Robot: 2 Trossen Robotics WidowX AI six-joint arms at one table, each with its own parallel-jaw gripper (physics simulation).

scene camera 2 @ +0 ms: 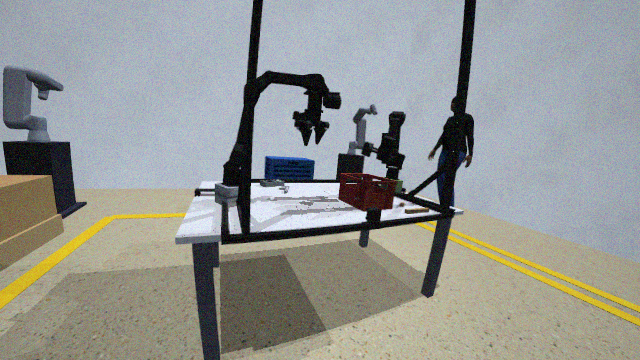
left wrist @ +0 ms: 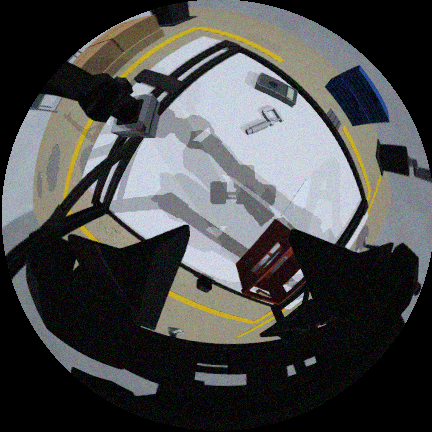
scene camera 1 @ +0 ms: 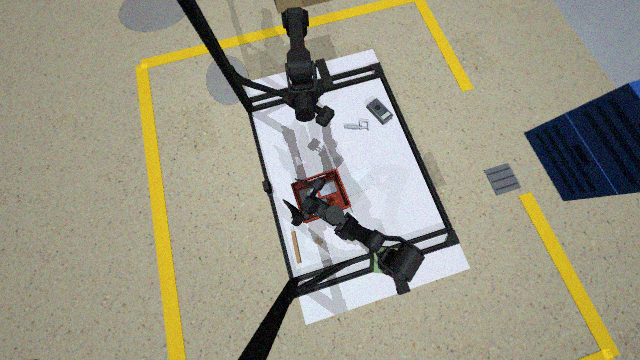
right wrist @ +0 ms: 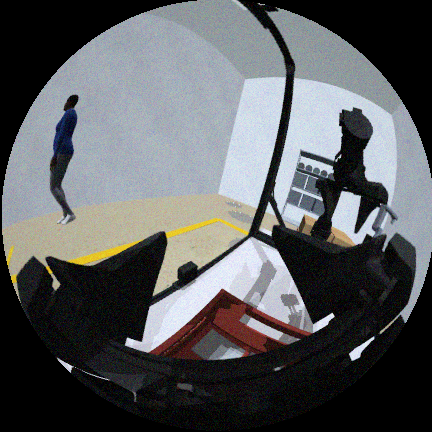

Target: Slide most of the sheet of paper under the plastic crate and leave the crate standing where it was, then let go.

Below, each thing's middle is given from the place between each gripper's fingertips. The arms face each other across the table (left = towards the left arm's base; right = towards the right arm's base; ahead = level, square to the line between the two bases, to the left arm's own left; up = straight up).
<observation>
Now: left hand 8 cm past the red plastic crate [scene camera 1: 338,198], 26 cm to the left of it and 19 cm above it. The rest, counted from my left hand: sheet of paper [left wrist: 302,204]: 12 cm ahead, 25 cm to the right, 25 cm below.
I see the red plastic crate 110 mm ahead of my right hand, 50 mm to the right of it and 170 mm below it. From my right hand the other things lie so: sheet of paper (300 mm ahead, 30 mm to the right, 240 mm below).
</observation>
